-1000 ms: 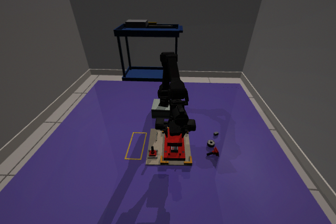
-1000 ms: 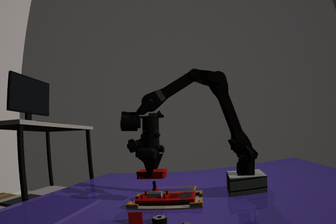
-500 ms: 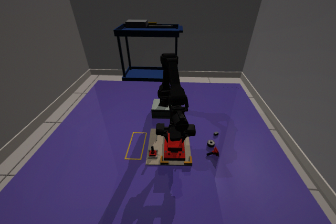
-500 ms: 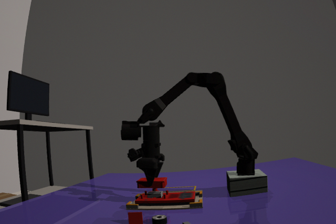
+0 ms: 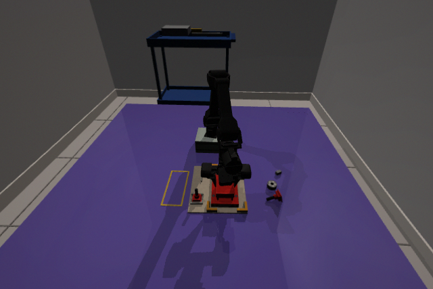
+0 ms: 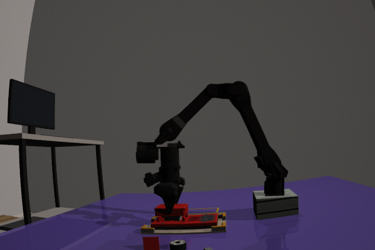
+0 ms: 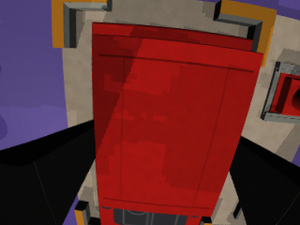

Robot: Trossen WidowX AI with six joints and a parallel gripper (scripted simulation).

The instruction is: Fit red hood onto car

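Now: gripper tip 3 cm above the grey engine block. Also, from my gripper tip: red hood 1 cm above; then black wheel 18 cm to the left, 10 cm behind, 5 cm below.
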